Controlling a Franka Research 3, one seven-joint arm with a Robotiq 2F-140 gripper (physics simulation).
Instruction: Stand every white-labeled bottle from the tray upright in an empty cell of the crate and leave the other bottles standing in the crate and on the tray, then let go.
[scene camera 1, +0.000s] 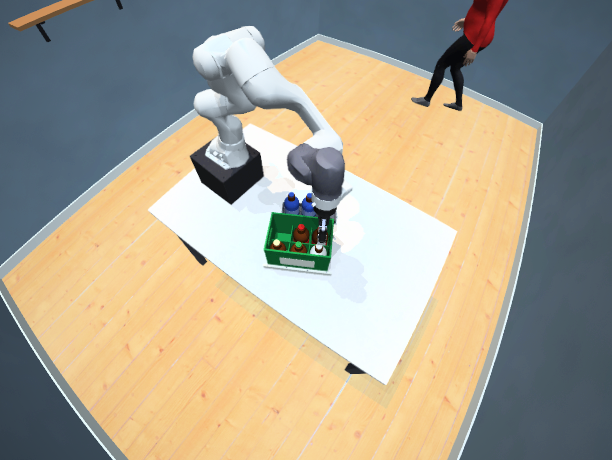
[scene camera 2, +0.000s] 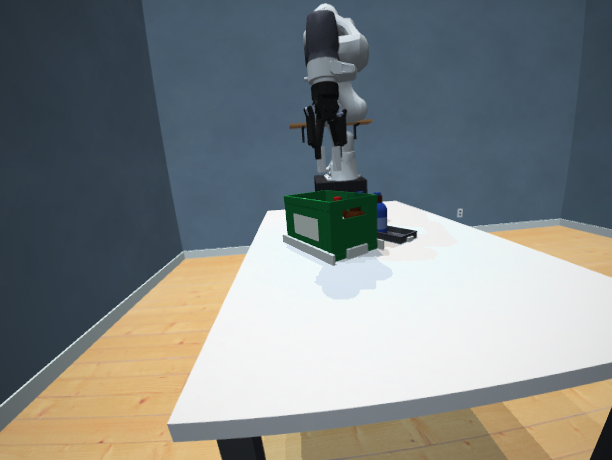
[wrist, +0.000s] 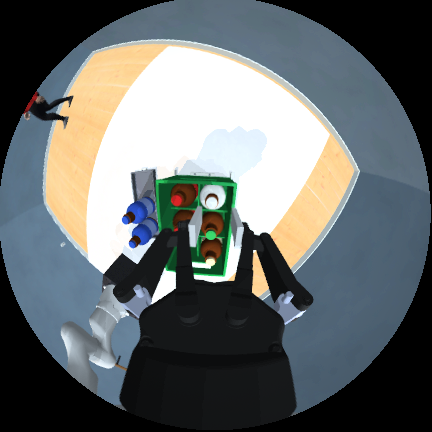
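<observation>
One white bottle stands upright in a corner cell of the green crate. My gripper is open and empty, with its fingertips above the crate. Two blue bottles stand on the dark tray, beside the crate. No white bottle shows on the tray, though the arm hides part of it in the scene camera 1 view.
Brown bottles stand in the other crate cells: one red-capped, another red-capped partly behind a finger, one green-capped and one cream-capped. One cell at the crate's robot-side corner is empty. A person stands beyond the table.
</observation>
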